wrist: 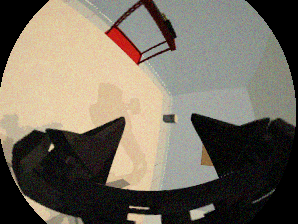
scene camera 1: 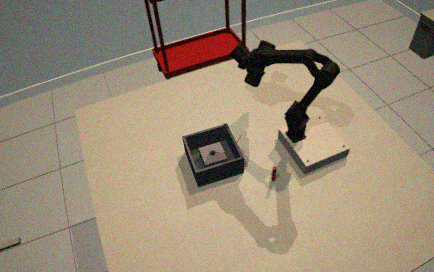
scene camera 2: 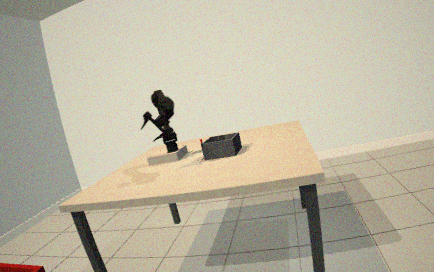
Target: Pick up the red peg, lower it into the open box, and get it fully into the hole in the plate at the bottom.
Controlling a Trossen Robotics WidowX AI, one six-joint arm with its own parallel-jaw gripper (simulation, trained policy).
Scene:
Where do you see a dark box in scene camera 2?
At 228, 145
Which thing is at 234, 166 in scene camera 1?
A dark box.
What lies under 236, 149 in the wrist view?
My gripper.

